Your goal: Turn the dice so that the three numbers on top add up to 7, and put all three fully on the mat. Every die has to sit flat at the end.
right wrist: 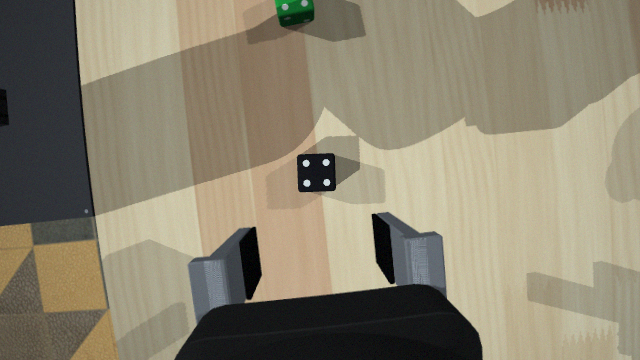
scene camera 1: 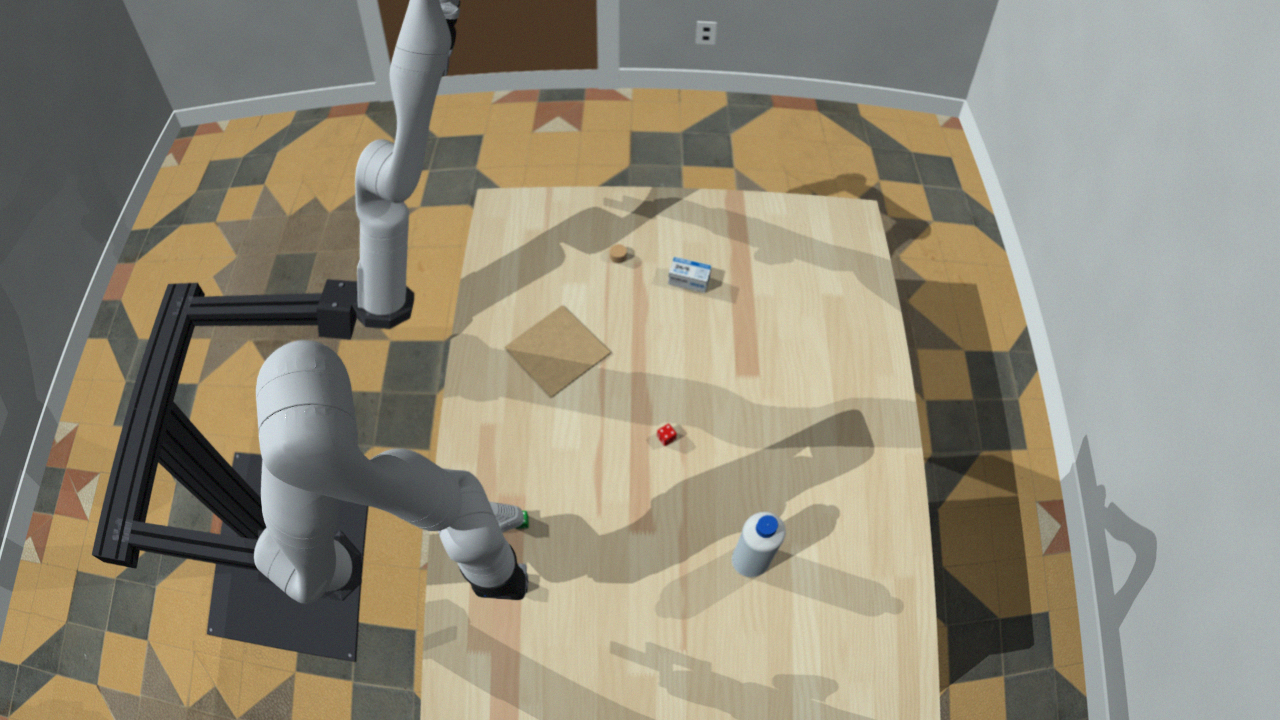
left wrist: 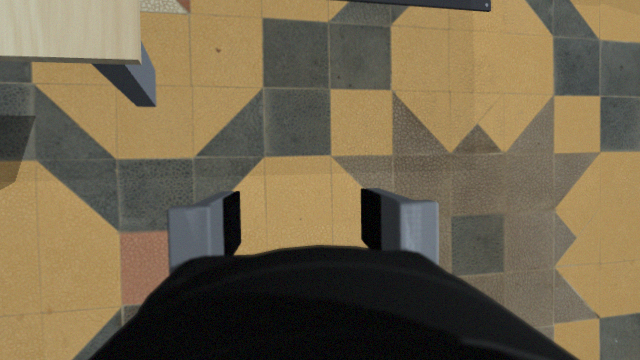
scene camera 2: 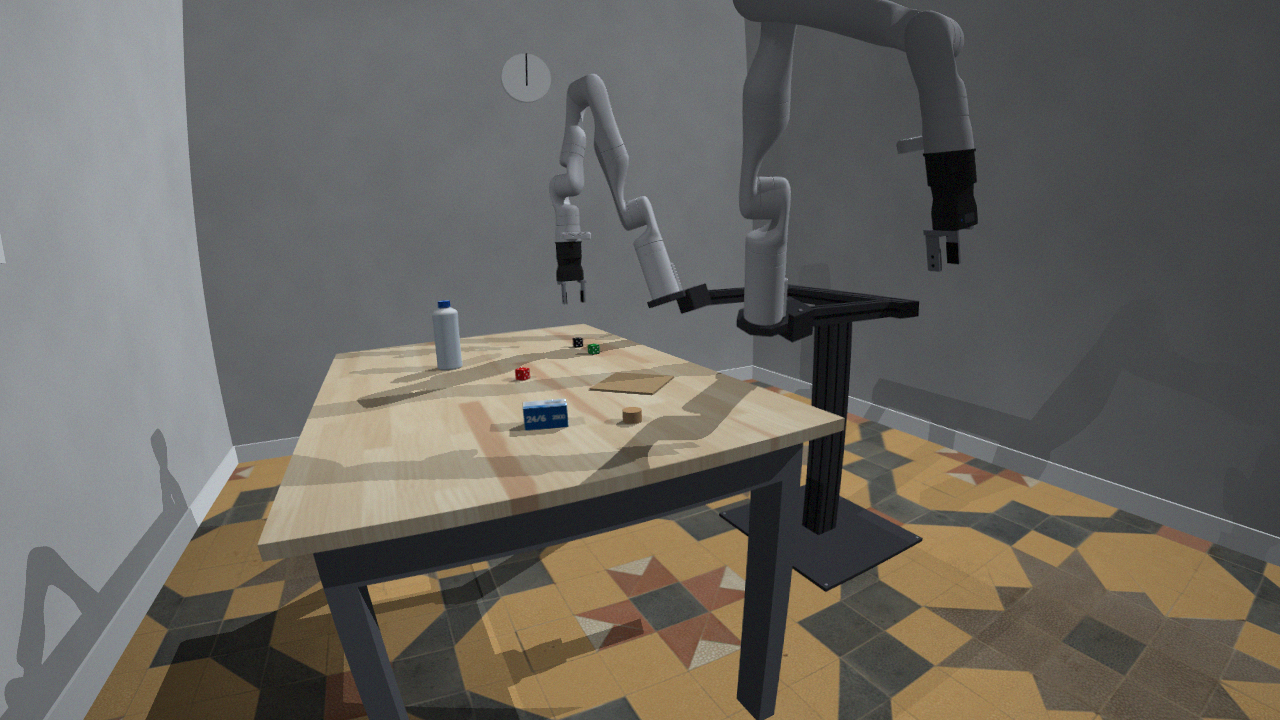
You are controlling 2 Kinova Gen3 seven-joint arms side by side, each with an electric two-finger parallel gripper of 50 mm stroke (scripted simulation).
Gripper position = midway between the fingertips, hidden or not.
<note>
I see my left gripper (scene camera 2: 944, 266), my right gripper (scene camera 2: 574, 302), a brown square mat (scene camera 1: 557, 350) and a black die (right wrist: 316, 172).
The brown square mat also shows in scene camera 2 (scene camera 2: 649, 384). My left gripper is seen too in the left wrist view (left wrist: 301, 215). My right gripper also shows in the right wrist view (right wrist: 316, 245) and in scene camera 1 (scene camera 1: 506, 581). The right wrist view does not show the brown square mat: it is out of frame. The left wrist view does not show the brown square mat: it is out of frame.
</note>
